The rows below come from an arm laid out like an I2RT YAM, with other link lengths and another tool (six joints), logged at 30 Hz.
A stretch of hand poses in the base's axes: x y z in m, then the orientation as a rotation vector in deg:
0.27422, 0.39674, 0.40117, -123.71, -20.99, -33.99
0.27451, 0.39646, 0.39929, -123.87, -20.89, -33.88
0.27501, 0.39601, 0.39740, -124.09, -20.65, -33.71
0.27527, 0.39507, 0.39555, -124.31, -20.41, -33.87
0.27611, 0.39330, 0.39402, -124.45, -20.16, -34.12
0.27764, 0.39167, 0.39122, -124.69, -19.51, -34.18
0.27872, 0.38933, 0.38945, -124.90, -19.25, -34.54
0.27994, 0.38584, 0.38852, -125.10, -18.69, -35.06
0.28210, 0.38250, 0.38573, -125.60, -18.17, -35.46
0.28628, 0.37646, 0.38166, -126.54, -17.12, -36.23
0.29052, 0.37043, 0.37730, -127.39, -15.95, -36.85
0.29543, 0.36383, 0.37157, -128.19, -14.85, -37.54
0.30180, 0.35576, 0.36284, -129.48, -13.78, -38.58
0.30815, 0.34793, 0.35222, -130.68, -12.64, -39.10
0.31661, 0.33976, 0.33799, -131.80, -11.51, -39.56
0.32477, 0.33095, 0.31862, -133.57, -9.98, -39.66
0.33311, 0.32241, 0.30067, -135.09, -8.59, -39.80
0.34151, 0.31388, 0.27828, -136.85, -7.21, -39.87
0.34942, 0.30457, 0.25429, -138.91, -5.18, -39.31
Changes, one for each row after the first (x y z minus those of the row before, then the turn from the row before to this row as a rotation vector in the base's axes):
0.00029, -0.00028, -0.00188, -0.12, 0.13, -0.07
0.00050, -0.00045, -0.00189, -0.13, 0.23, -0.16
0.00026, -0.00094, -0.00185, -0.15, -0.01, -0.28
0.00084, -0.00177, -0.00153, -0.07, -0.08, -0.30
0.00153, -0.00163, -0.00280, -0.04, 0.21, -0.52
0.00108, -0.00234, -0.00177, -0.14, -0.15, -0.37
0.00122, -0.00349, -0.00093, -0.06, -0.16, -0.62
0.00216, -0.00334, -0.00279, -0.35, -0.06, -0.63
0.00418, -0.00604, -0.00407, -0.65, -0.10, -1.24
0.00424, -0.00603, -0.00436, -0.52, 0.04, -1.24
0.00491, -0.00660, -0.00573, -0.51, -0.04, -1.20
0.00637, -0.00807, -0.00873, -1.03, -0.24, -1.43
0.00635, -0.00783, -0.01062, -0.88, 0.14, -1.26
0.00846, -0.00817, -0.01423, -0.81, 0.16, -1.21
0.00816, -0.00881, -0.01937, -1.27, 0.62, -1.52
0.00834, -0.00854, -0.01795, -1.10, 0.51, -1.36
0.00840, -0.00853, -0.02239, -1.33, 0.58, -1.39
0.00791, -0.00931, -0.02399, -1.37, 1.22, -1.70

